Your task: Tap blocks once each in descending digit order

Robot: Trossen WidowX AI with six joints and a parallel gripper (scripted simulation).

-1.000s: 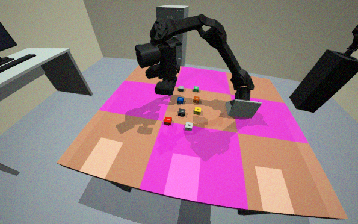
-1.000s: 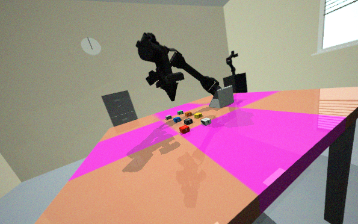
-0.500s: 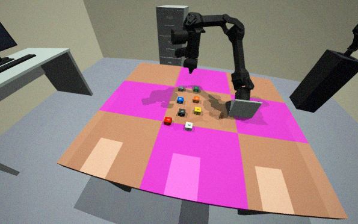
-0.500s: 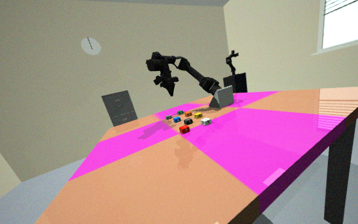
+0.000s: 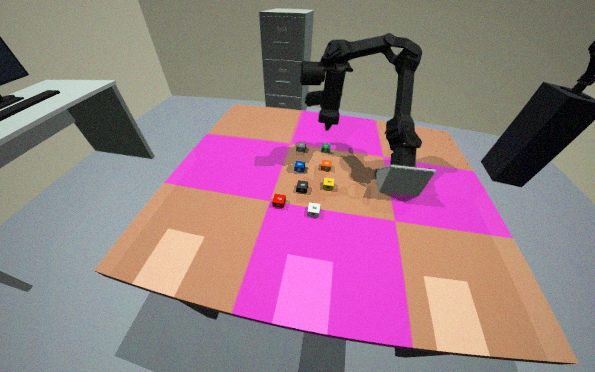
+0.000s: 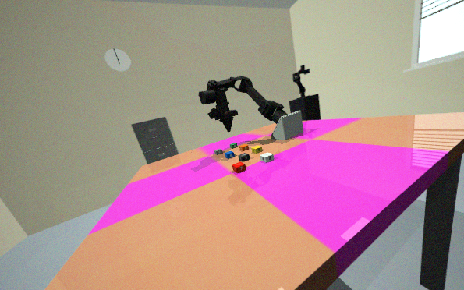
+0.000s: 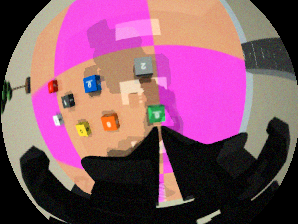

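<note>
Now: gripper tip 1 cm past the green block and 8 cm above it. The rest, counted from my gripper tip: orange block 2 cm behind, 10 cm to the left, 8 cm below; grey block 9 cm ahead, 2 cm to the left, 8 cm below; blue block 6 cm ahead, 13 cm to the left, 8 cm below.
</note>
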